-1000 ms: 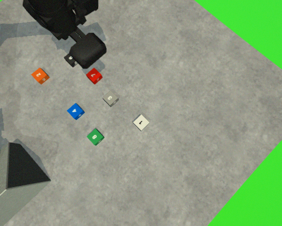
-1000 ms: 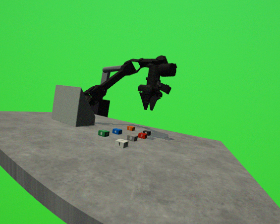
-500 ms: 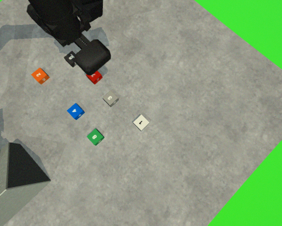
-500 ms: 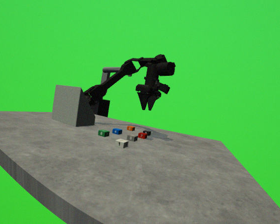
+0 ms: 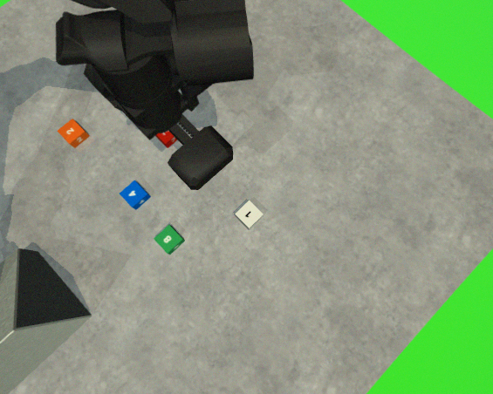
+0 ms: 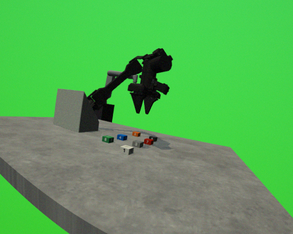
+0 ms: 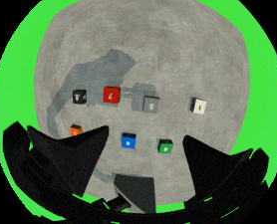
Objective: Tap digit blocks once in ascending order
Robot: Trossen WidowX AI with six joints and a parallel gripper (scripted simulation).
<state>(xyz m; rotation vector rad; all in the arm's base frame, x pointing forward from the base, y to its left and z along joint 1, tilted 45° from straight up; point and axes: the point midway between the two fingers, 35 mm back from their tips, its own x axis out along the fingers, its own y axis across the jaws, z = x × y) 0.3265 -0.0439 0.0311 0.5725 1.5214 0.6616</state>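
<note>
Right now the white 1 block is 30 mm ahead of my gripper tip, 120 mm to the right of it and 120 mm below it. Round my gripper tip: red 7 block (10 mm ahead, 70 mm to the left, 120 mm below); then grey block (10 mm ahead, 10 mm to the right, 120 mm below); then blue 4 block (90 mm behind, 20 mm to the left, 120 mm below).
</note>
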